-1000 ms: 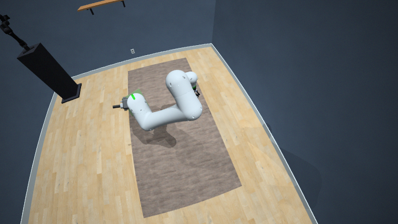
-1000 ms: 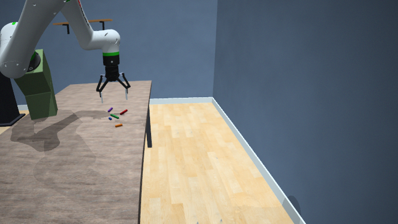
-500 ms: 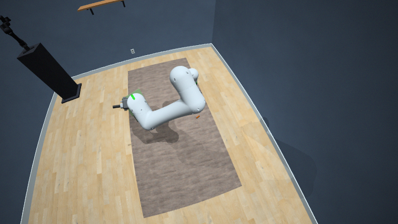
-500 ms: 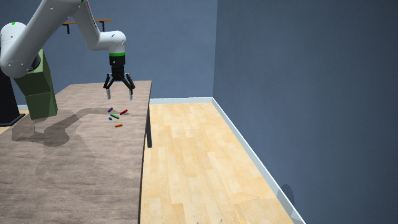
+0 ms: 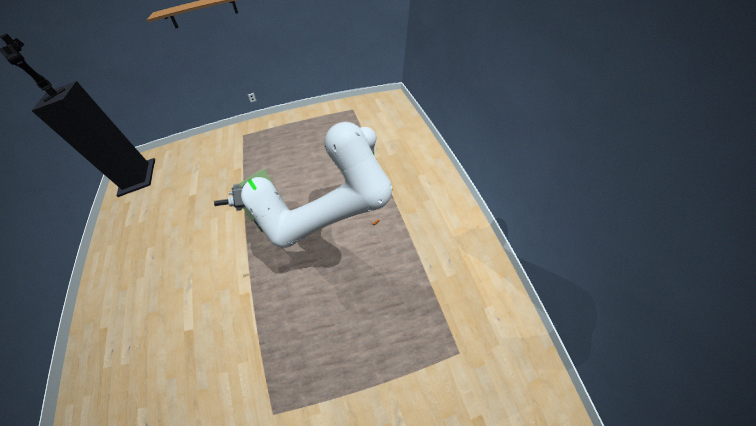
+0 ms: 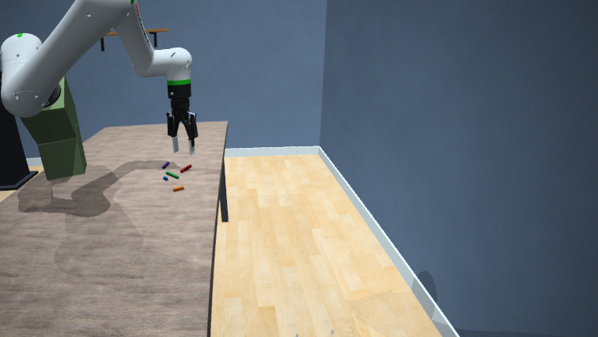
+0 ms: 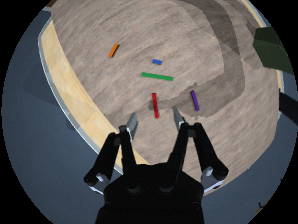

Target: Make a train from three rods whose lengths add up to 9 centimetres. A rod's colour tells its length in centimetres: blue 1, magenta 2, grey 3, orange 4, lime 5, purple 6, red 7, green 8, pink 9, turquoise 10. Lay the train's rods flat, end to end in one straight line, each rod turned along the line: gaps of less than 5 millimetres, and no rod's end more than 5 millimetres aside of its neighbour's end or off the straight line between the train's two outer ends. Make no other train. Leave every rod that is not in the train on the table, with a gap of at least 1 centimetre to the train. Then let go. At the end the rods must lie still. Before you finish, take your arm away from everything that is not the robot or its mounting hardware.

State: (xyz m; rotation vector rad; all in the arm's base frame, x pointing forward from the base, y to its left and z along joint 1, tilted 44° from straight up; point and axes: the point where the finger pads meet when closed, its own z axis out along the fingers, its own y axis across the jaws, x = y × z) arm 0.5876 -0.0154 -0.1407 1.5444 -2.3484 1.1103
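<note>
Now: the red rod 10 cm below my hand. The rest, counted from my hand: green rod 10 cm below, 6 cm to the right, 5 cm behind; purple rod 10 cm below, 10 cm behind, 6 cm to the left; orange rod 19 cm to the right, 10 cm below, 1 cm behind.
</note>
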